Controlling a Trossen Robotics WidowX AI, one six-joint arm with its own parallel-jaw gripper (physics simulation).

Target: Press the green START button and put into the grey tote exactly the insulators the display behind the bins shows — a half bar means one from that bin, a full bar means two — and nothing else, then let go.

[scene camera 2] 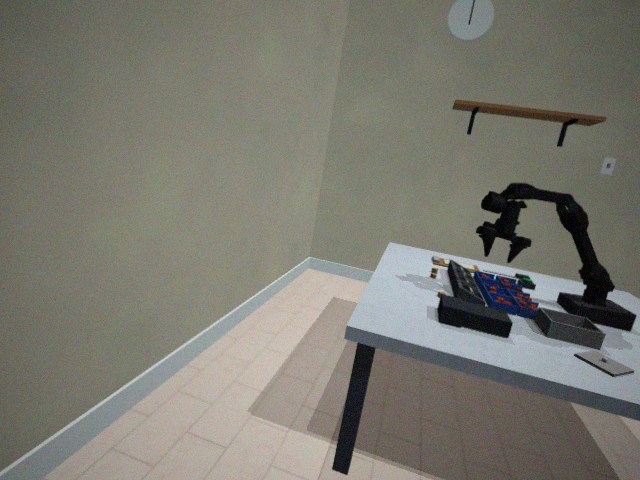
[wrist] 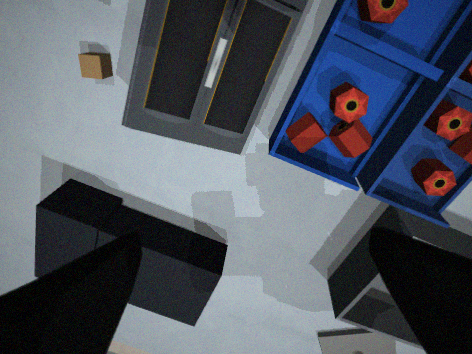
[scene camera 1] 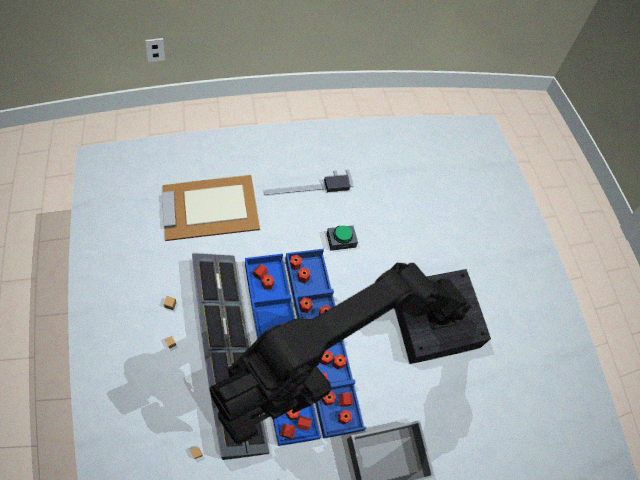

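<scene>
My gripper is open, with nothing between its fingers, high above the table near the tote and bins. The green START button stands beyond the bins' far end. Blue bins hold red-orange hexagonal insulators; three lie in the left end bin in the wrist view. The arm hides several bins in scene camera 1. The display has dark windows with thin amber edges; I cannot read bar lengths. The grey tote shows no insulator.
A black box stands near the display's end. Small wooden blocks lie behind the display. A clipboard and a caliper lie at the far side. A flat plate lies by the tote.
</scene>
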